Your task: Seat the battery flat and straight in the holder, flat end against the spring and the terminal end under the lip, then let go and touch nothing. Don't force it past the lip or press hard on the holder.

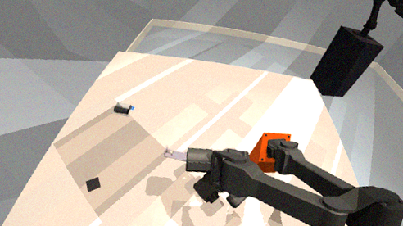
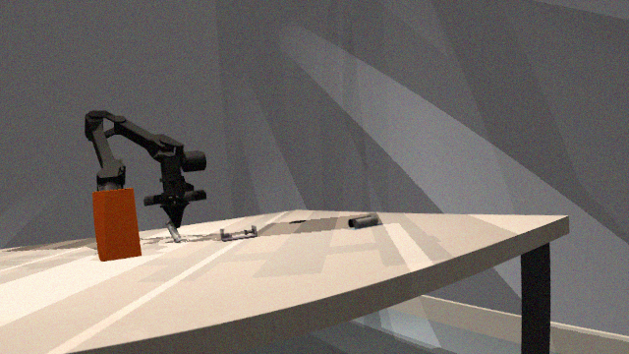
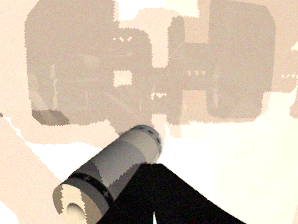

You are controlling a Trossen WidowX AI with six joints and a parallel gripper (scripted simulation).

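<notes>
Now: the battery 10 mm behind my gripper tip, 10 mm to the left of it and 10 mm below it.
</notes>
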